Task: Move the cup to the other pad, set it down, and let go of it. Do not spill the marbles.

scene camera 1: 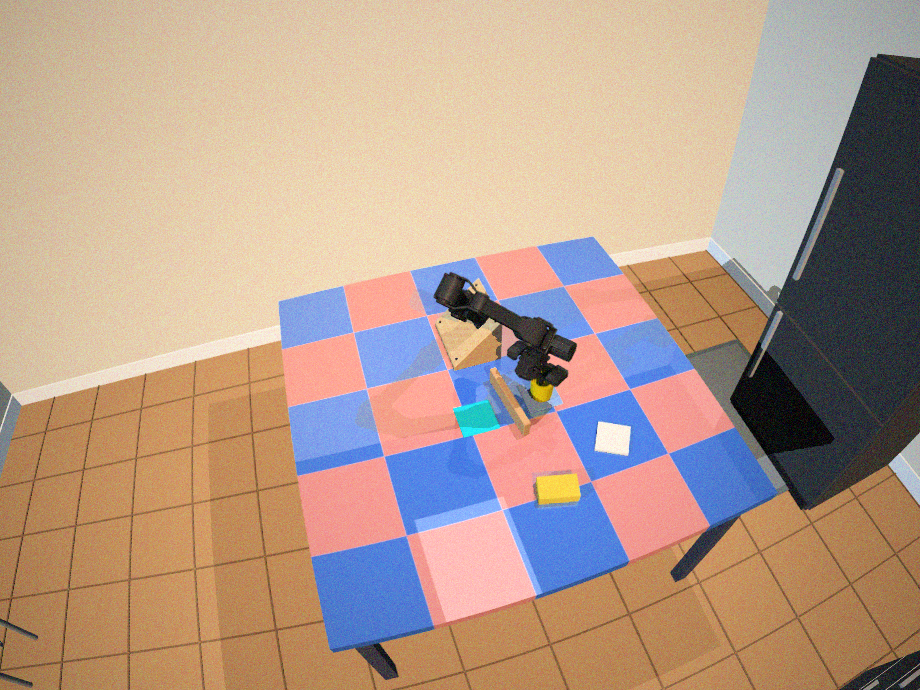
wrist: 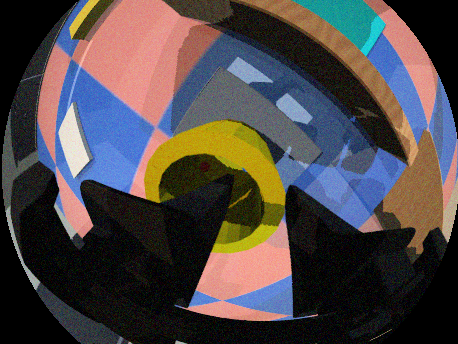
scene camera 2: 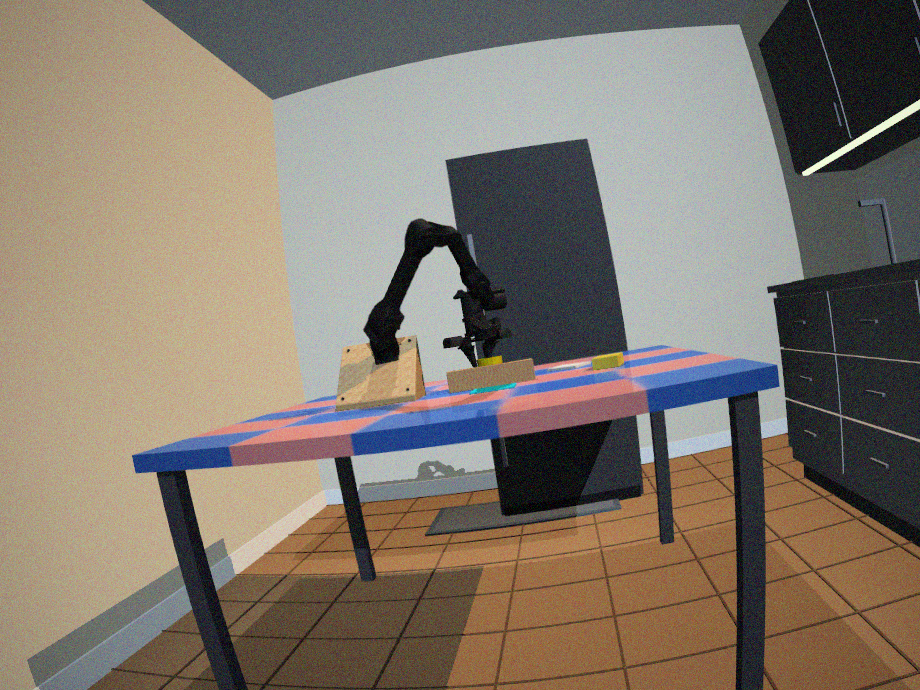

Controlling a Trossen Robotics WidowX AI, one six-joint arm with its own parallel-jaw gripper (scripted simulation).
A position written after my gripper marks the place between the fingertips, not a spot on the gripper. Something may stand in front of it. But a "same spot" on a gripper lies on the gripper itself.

My gripper shows in scene camera 1, in the wrist view (260, 186) and in scene camera 2. The same spot on my gripper: (scene camera 1: 531, 364) is (scene camera 2: 486, 321). One and the same spot on a wooden bar: (wrist: 316, 46) is (scene camera 1: 512, 393).
